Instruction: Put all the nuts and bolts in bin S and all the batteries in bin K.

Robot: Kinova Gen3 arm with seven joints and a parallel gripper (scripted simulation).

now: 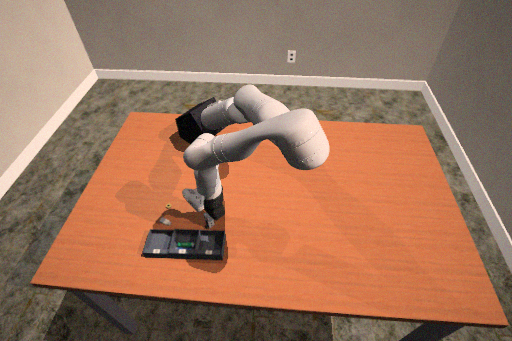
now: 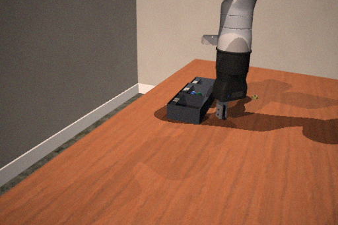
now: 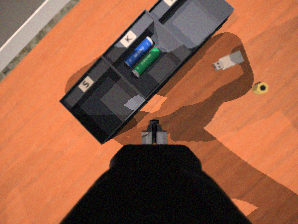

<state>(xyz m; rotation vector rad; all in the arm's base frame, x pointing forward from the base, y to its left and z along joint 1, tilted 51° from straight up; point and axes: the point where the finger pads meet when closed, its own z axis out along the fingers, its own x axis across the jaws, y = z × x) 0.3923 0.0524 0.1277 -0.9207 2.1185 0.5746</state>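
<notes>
The yellow nut lies 30 mm behind my hand, 170 mm to the right of it and 10 mm below it. From my hand the other things lie so: three-compartment bin tray: 100 mm ahead, 50 mm to the right; green battery: 100 mm ahead, 50 mm to the right; black bolt: 10 mm ahead, 10 mm below.
</notes>
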